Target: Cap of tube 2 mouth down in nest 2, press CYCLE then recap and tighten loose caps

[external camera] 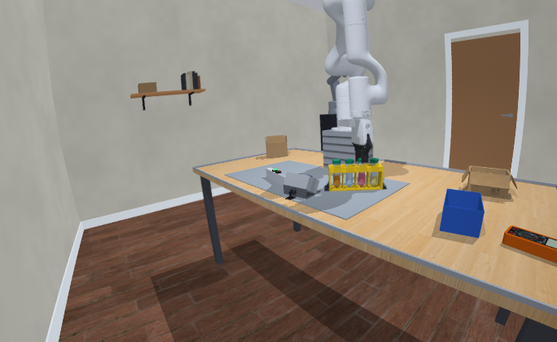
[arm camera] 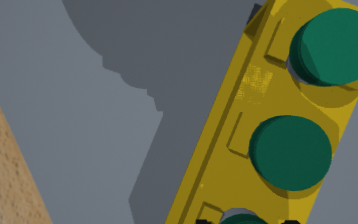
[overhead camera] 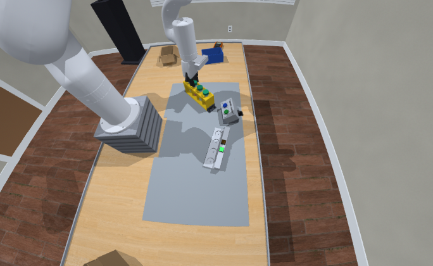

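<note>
Right now the green cap is 10 mm below my hand. From my hand the other things lie so: green key 210 mm ahead, 140 mm to the right, 60 mm below; key housing 220 mm ahead, 110 mm to the right, 80 mm below; blue key 200 mm ahead, 90 mm to the right, 60 mm below.
</note>
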